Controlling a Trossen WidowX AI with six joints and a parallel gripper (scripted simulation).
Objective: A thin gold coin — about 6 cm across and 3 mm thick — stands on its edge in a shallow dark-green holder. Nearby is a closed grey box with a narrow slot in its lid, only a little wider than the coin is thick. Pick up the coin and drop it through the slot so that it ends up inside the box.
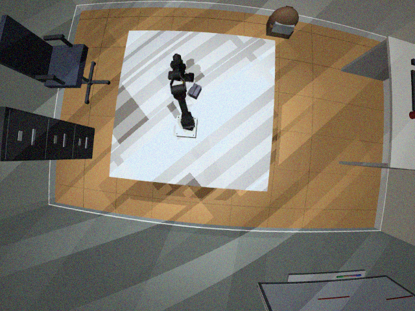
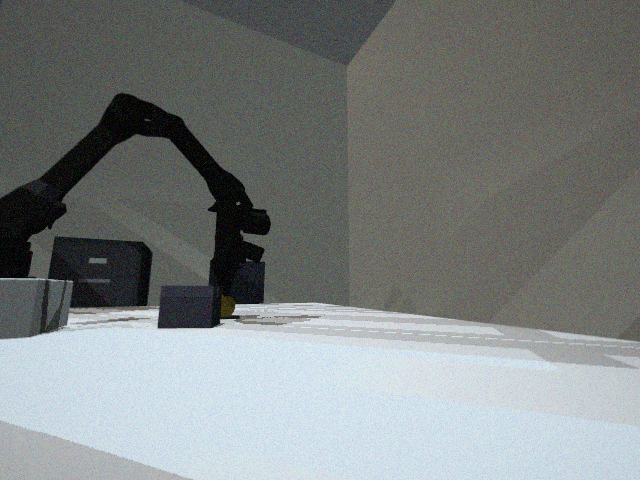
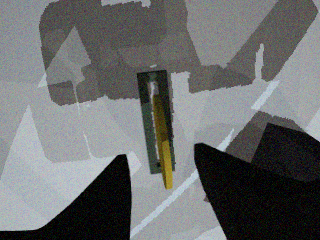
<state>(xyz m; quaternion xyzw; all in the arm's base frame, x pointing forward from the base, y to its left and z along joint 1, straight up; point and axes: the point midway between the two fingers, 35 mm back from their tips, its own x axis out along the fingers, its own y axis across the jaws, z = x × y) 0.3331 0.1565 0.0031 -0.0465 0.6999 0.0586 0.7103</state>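
My gripper tip is now 20 mm above the gold coin.
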